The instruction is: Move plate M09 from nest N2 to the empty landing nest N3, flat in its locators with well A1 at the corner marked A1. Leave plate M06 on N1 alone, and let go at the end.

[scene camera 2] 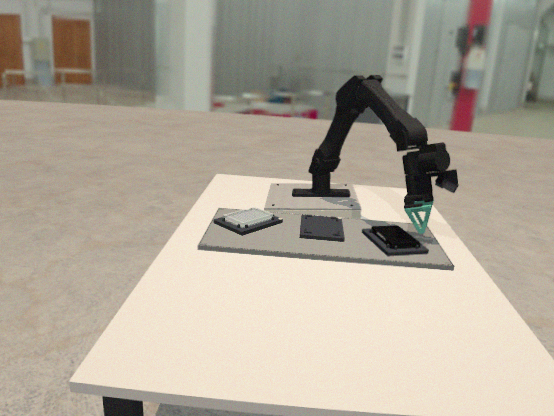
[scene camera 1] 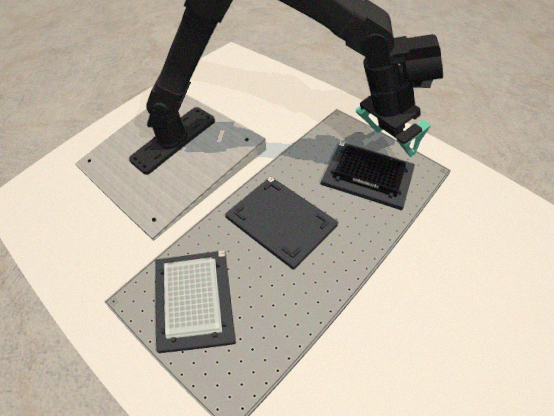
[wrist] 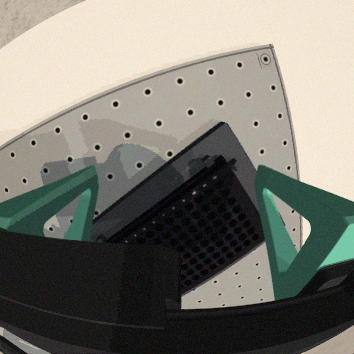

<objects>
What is my gripper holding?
Nothing.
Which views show the black well plate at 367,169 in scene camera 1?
Scene camera 2, scene camera 1 and the wrist view: all of them.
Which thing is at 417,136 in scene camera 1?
My gripper.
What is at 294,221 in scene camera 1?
A dark nest.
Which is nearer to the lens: the black well plate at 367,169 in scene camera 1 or the clear well plate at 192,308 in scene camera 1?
The clear well plate.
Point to a black well plate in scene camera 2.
393,235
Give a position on a dark nest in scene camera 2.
312,227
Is my gripper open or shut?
Open.
</objects>
